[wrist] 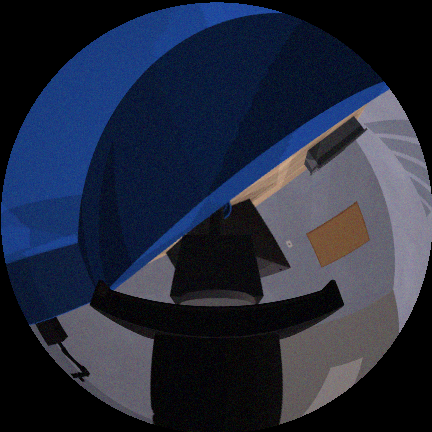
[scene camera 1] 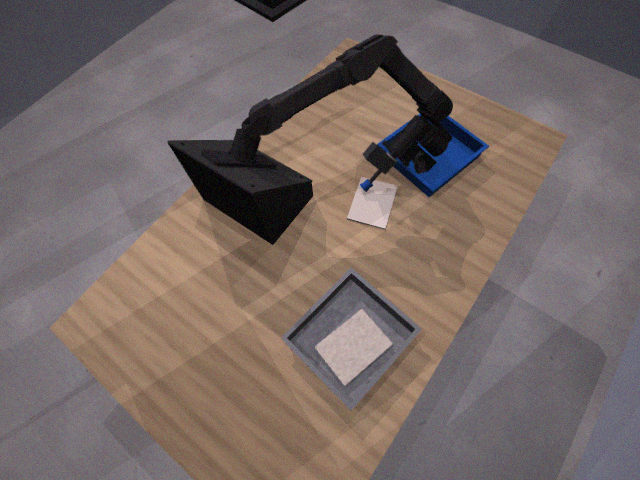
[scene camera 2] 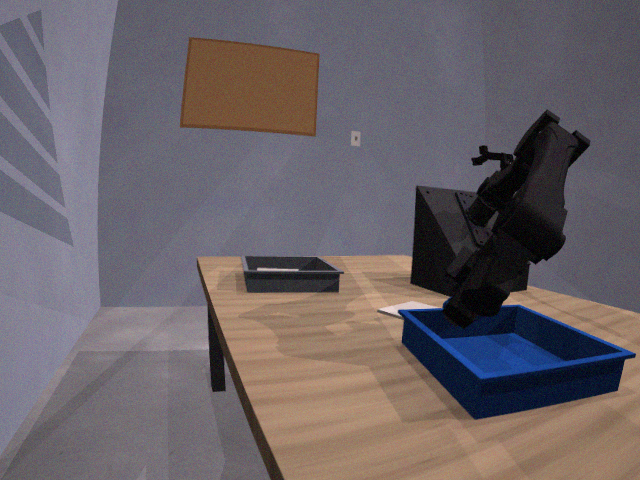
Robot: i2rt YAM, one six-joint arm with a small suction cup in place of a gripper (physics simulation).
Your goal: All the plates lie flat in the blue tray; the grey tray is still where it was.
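Places are measured from the arm's base along level axes (x back, y right, z up), in millimetres.
Pixels of known places: hand at its tool point: [scene camera 1: 363, 189]; arm's base at its link origin: [scene camera 1: 240, 161] [scene camera 2: 474, 220].
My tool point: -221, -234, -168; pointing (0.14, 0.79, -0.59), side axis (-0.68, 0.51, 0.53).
Observation:
Ahead of a thing's pixels: the offset from my tool point to its top centre, as dx, dy, dz.
A white plate @[-45, +8, -6] [scene camera 1: 372, 204] [scene camera 2: 404, 307] lies flat on the wooden table, just beside the blue tray @[-63, -242, +38] [scene camera 1: 461, 152] [scene camera 2: 485, 362] [wrist: 160, 120]. I see no plate in the blue tray; the arm's wrist covers part of its floor. A speckled plate @[-279, +352, +8] [scene camera 1: 353, 346] [scene camera 2: 277, 270] lies flat in the grey tray @[-259, +340, +38] [scene camera 1: 304, 319] [scene camera 2: 291, 282] near the table's front. My suction cup [scene camera 1: 366, 185] is at the white plate's corner nearest the robot base. The plate rests on the table and does not hang from the cup. I cannot tell if the cup touches it.
The black robot base [scene camera 1: 247, 186] [scene camera 2: 437, 238] stands left of the white plate. The arm arches over the blue tray, with its wrist low over the tray. A cork board [scene camera 2: 249, 86] hangs on the far wall. The table edge runs just past the blue tray.

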